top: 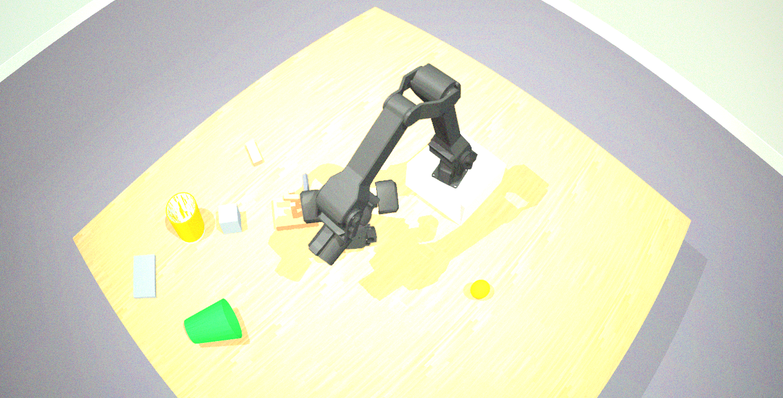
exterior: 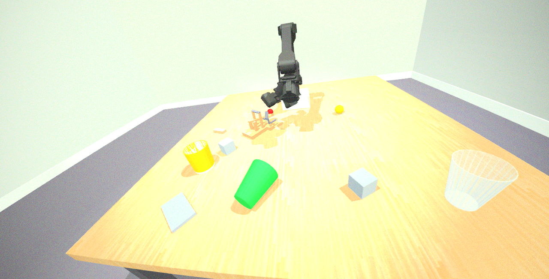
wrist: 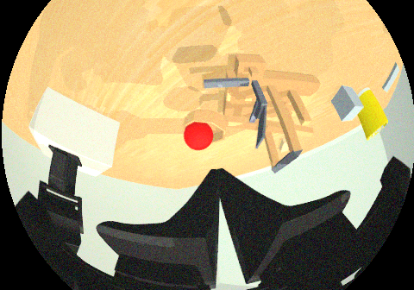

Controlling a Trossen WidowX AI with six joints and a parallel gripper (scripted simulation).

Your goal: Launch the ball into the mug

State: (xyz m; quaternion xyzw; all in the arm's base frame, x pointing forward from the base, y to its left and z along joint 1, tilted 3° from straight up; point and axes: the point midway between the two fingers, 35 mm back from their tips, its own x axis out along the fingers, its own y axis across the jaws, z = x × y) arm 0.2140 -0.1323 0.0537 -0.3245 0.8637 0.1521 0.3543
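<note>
The red ball is 6 cm below my gripper tip, 4 cm behind it and 2 cm to the right of it. From my gripper tip the other things lie so: yellow ball (34 cm to the left, 9 cm below); small tan block (32 cm to the right, 11 cm below, 4 cm behind); wooden catapult (6 cm to the right, 6 cm below, 1 cm ahead).
</note>
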